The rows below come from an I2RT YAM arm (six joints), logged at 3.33 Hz.
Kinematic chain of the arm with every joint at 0, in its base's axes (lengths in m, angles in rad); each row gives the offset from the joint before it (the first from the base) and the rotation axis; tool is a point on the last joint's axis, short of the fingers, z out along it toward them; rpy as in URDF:
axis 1: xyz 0 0 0.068 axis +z
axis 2: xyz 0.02 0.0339 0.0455 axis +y
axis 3: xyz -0.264 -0.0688 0 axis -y
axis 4: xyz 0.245 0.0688 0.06 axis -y
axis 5: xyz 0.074 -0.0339 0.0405 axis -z
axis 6: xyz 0.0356 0 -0.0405 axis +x
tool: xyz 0 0 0 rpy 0 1.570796 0
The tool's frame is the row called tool.
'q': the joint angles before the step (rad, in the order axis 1, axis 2, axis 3, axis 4, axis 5, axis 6). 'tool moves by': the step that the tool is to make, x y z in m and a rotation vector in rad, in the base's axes. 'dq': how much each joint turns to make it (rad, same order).
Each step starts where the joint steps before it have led.
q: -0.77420, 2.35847, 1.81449, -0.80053, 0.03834, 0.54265
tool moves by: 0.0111, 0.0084, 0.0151, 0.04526, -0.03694, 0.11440
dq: 0.02323, -0.00660, 0.05100, -0.06217, -0.07707, -0.07594
